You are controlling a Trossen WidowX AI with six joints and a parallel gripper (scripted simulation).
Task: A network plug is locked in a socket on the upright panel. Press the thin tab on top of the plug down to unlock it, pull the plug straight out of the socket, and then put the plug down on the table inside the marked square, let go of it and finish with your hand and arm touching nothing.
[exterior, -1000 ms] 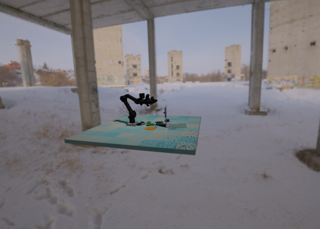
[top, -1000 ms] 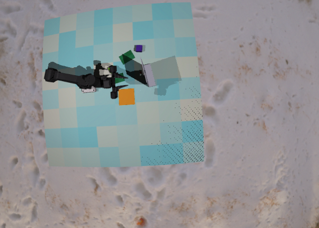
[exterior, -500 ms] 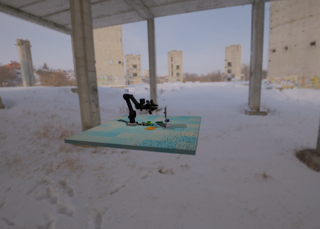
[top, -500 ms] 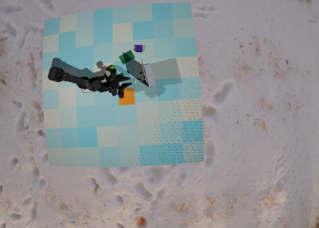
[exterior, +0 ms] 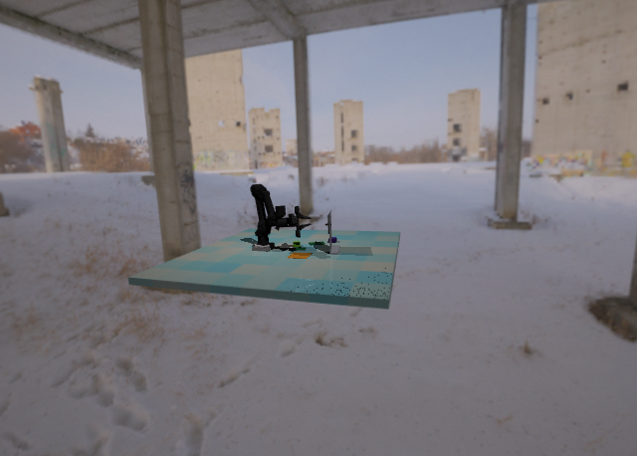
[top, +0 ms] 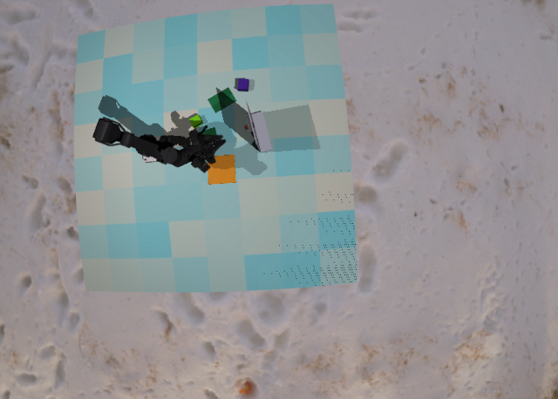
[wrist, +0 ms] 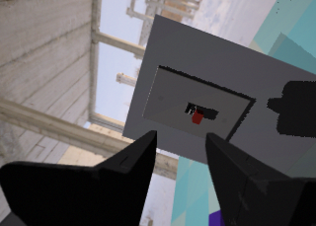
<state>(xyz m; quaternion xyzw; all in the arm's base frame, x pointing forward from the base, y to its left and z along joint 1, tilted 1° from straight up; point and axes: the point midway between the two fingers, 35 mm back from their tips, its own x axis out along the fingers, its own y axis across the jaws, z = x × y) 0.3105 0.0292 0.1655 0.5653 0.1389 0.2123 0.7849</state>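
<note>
Now: gripper tip 80 mm short of the network plug, 60 mm to the right of it and 20 mm above it. The rest, counted from my gripper tip: orange marked square: 190 mm below, 110 mm to the right, 30 mm behind; upright panel: 100 mm ahead, 80 mm below, 70 mm to the left.
</note>
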